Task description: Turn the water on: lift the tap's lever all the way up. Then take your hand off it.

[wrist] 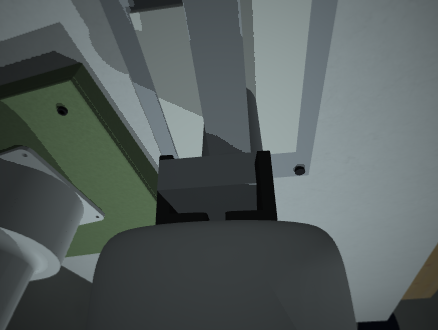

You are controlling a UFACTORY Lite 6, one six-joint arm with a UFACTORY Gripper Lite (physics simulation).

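Pixels of known places: end effector, tool point: [216, 189]; arm's base, origin of the base link: [31, 196].
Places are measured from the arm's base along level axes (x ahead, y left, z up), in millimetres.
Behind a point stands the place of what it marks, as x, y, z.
Note:
The tap's lever [207, 172] @(286, 126, 147) is a dark grey block in the middle of the wrist view, between the two black fingers. My gripper [215, 157] @(280, 106, 137) is shut on it; the right finger stands against the block's right side, and the block hides much of the left finger. A long grey bar [220, 75] @(279, 99, 51) of the tap runs from behind the block to the top of the view. The joint between lever and tap is hidden, and how high the lever stands cannot be told from this view.
A green board [120, 195] @(103, -34, 1) with a screw is at the left, bearing a pale cylinder [45, 215] @(61, 13, 47) on a flange plate. A grey-blue frame [317, 75] @(342, 26, -28) with a dark screw [299, 170] @(308, -93, -24) lies behind the tap. A wooden edge [425, 277] shows at lower right.

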